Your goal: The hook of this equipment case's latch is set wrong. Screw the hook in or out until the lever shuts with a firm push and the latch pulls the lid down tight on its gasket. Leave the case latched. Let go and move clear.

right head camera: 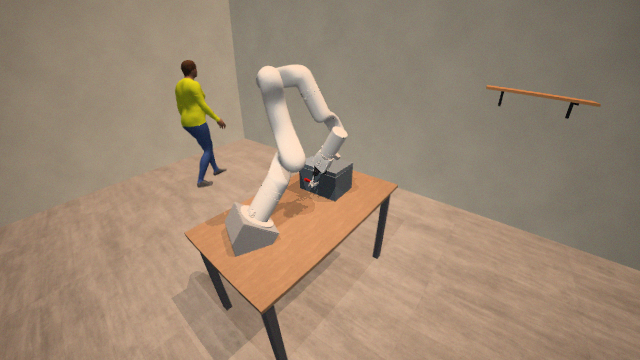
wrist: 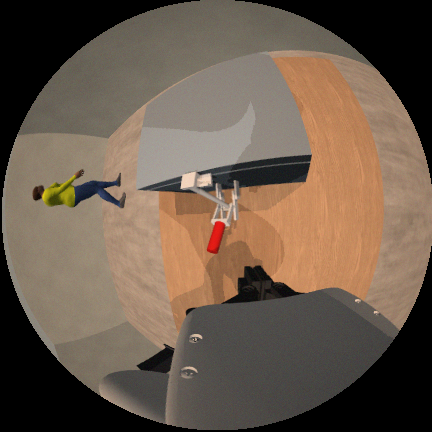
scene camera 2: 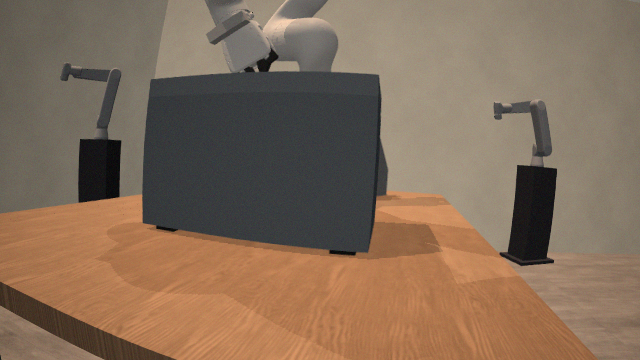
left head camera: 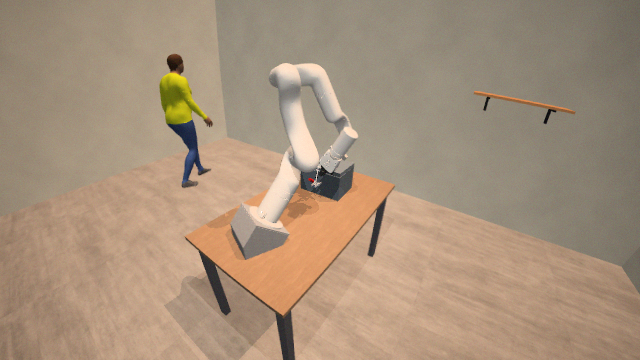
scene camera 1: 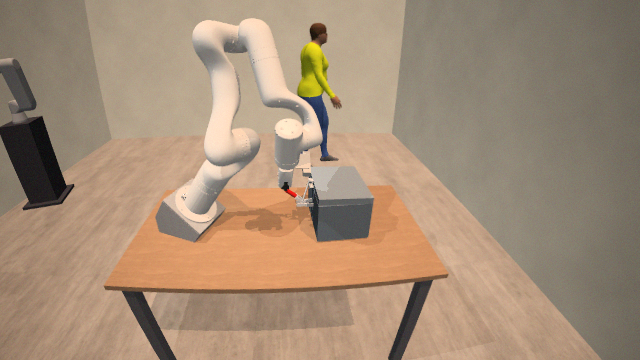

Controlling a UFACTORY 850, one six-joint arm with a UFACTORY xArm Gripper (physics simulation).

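Observation:
The dark grey equipment case (left head camera: 345,186) (right head camera: 341,185) (scene camera 1: 342,221) (scene camera 2: 260,160) stands on the table with its lid (scene camera 1: 340,181) (wrist: 210,110) down; a light line runs along the seam. The latch's red lever grip (left head camera: 311,180) (right head camera: 307,180) (scene camera 1: 291,193) (wrist: 216,237) sticks out from the front, angled up in scene camera 1. The hook's rod (wrist: 210,197) slants from the lever frame to a pale head (wrist: 189,180) at the lid's edge, beside the catch (wrist: 205,180). My gripper (scene camera 1: 285,186) (wrist: 250,278) is shut and empty, near the grip's outer end; contact is unclear. Scene camera 2 hides the latch behind the case.
The wooden table (left head camera: 320,250) (scene camera 1: 275,260) (scene camera 2: 250,310) bears the case and my arm's wedge base (left head camera: 257,240) (scene camera 1: 187,220). A person in yellow (left head camera: 175,100) (scene camera 1: 312,70) (wrist: 60,195) is beyond the table. Grey arms on black pedestals (scene camera 2: 100,170) (scene camera 2: 532,215) stand further off.

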